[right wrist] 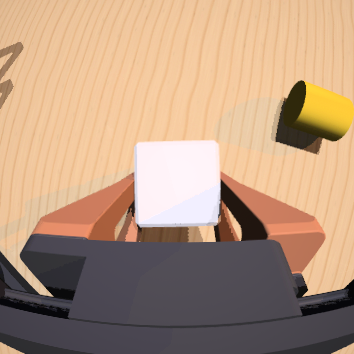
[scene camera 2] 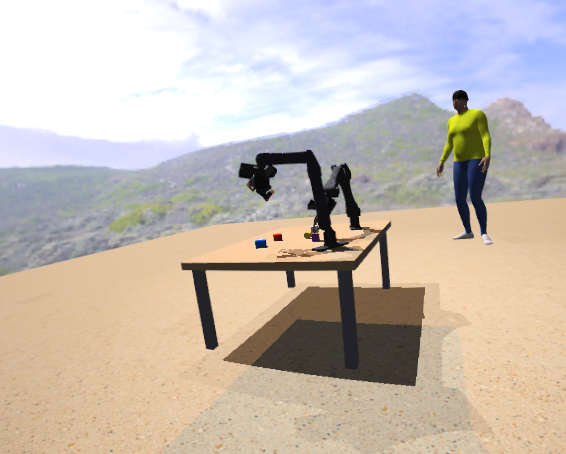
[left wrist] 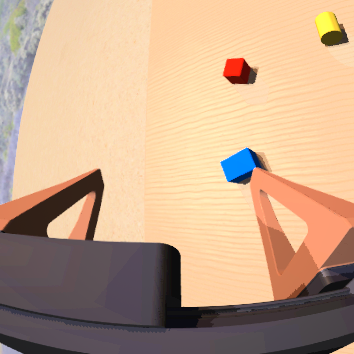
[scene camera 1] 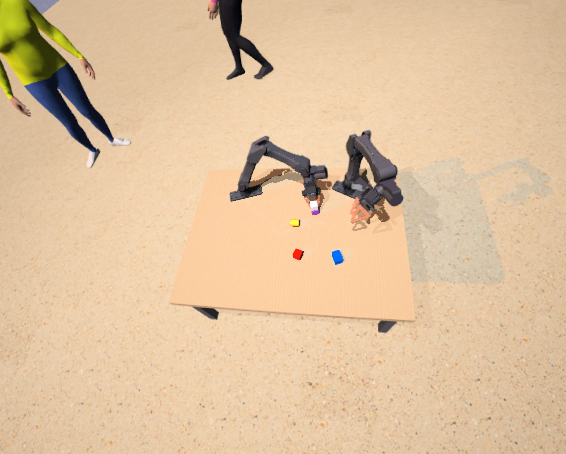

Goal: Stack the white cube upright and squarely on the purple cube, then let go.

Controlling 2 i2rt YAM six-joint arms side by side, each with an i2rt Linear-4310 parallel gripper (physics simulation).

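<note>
The white cube (scene camera 1: 314, 204) (scene camera 2: 314, 229) (right wrist: 177, 183) is held between the fingers of my right gripper (right wrist: 177, 176), which is shut on it. It is upright and directly above the purple cube (scene camera 1: 315, 212) (scene camera 2: 315, 237), which stands on the table. In both scene views the two cubes look in line; whether they touch is too small to tell. In the right wrist view the white cube hides the purple cube. My left gripper (scene camera 1: 355, 211) (left wrist: 176, 176) is open and empty, raised above the table at the right in scene camera 1.
A yellow cylinder (scene camera 1: 295, 223) (scene camera 2: 307, 235) (left wrist: 328, 28) (right wrist: 318, 111) lies near the cubes. A red cube (scene camera 1: 298, 254) (scene camera 2: 277, 237) (left wrist: 237, 71) and a blue block (scene camera 1: 337, 257) (scene camera 2: 260, 243) (left wrist: 240, 165) lie farther out on the table (scene camera 1: 240, 280) (scene camera 2: 225, 257). People stand beyond it.
</note>
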